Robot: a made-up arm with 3 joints. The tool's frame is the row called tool.
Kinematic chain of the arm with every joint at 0, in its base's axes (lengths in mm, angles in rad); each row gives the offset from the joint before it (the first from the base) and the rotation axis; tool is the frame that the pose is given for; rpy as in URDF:
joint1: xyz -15 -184 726.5 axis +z
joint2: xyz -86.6 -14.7 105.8 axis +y
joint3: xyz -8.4 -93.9 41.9 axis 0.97 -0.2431 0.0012
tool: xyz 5 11.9 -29.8 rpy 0 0 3.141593
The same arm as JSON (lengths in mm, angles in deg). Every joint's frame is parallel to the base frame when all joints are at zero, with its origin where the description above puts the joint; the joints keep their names.
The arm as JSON. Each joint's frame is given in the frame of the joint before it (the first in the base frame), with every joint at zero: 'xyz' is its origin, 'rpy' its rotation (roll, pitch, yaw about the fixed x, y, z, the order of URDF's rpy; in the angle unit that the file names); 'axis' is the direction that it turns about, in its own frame. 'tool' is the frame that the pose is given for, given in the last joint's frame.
{
  "units": {
    "length": "mm",
    "angle": "deg"
  },
  "joints": [
    {
      "name": "joint1",
      "type": "revolute",
      "origin": {
        "xyz": [
          -15.0,
          -184.0,
          726.5
        ],
        "rpy": [
          0.0,
          0.0,
          0.0
        ]
      },
      "axis": [
        0.0,
        0.0,
        1.0
      ]
    },
    {
      "name": "joint2",
      "type": "revolute",
      "origin": {
        "xyz": [
          -86.6,
          -14.7,
          105.8
        ],
        "rpy": [
          0.0,
          0.0,
          0.0
        ]
      },
      "axis": [
        0.0,
        1.0,
        0.0
      ]
    },
    {
      "name": "joint3",
      "type": "revolute",
      "origin": {
        "xyz": [
          -8.4,
          -93.9,
          41.9
        ],
        "rpy": [
          0.0,
          0.0,
          0.0
        ]
      },
      "axis": [
        0.97,
        -0.2431,
        0.0012
      ]
    }
  ],
  "tool": {
    "origin": {
      "xyz": [
        5.0,
        11.9,
        -29.8
      ],
      "rpy": [
        0.0,
        0.0,
        -180.0
      ]
    }
  }
}

